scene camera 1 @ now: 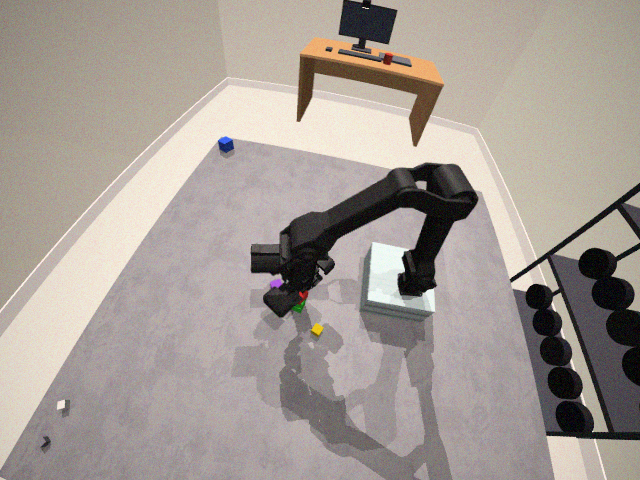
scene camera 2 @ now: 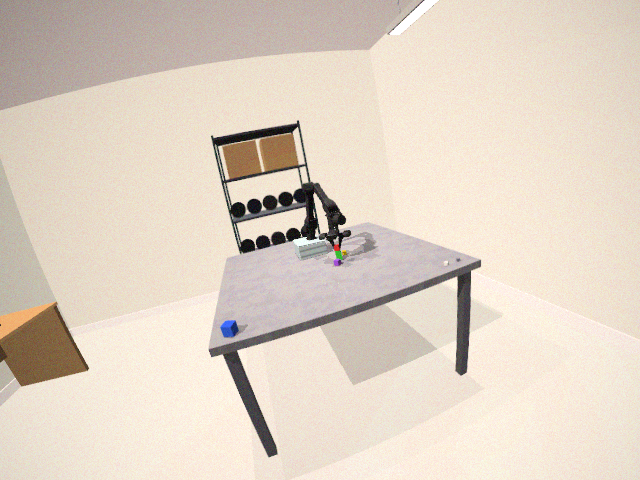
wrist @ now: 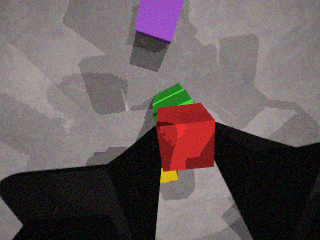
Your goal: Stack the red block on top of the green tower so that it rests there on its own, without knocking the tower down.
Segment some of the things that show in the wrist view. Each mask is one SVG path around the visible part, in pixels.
My gripper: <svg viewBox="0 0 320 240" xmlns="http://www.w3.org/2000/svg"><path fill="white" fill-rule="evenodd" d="M156 126L151 128L125 152L108 164L45 171L26 171L3 178L0 182L0 196L10 211L23 224L13 240L155 240L162 168ZM215 122L214 160L235 200L235 204L252 239L320 240L320 143L293 147Z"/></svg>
A red block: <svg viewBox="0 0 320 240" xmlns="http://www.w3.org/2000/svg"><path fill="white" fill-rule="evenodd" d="M201 103L157 108L156 129L163 172L214 167L215 120Z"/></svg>
